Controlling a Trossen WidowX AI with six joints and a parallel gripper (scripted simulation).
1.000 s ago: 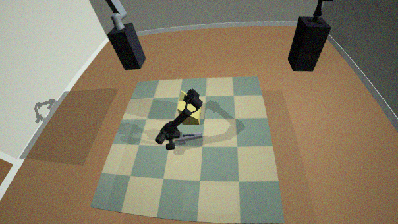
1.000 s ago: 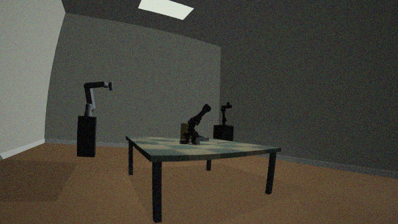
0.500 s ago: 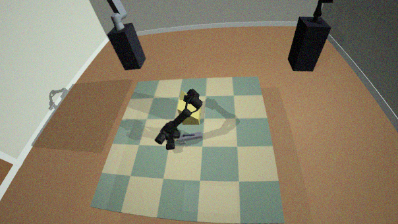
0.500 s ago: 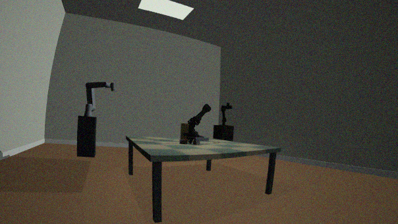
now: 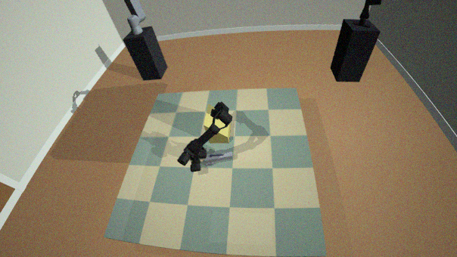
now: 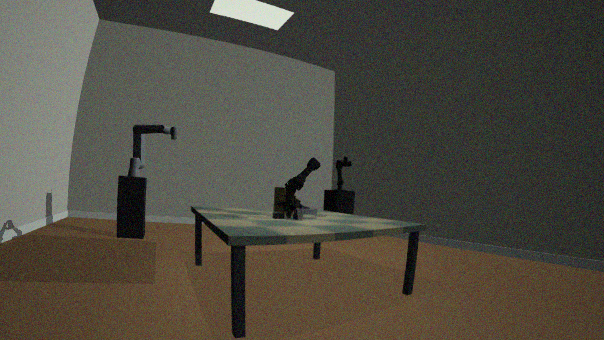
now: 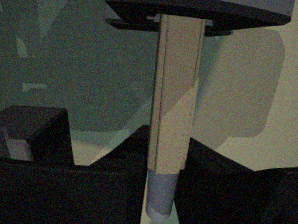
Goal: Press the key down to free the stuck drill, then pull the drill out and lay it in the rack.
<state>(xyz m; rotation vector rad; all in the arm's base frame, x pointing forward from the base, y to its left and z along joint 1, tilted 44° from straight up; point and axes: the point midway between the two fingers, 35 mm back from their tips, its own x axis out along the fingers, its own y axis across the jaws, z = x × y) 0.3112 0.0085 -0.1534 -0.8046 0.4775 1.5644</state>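
My gripper tip is 1 cm past the drill, 4 cm to the right of it and 4 cm below it. Round my gripper tip: dark round housing 3 cm behind, 14 cm to the left, 3 cm above.
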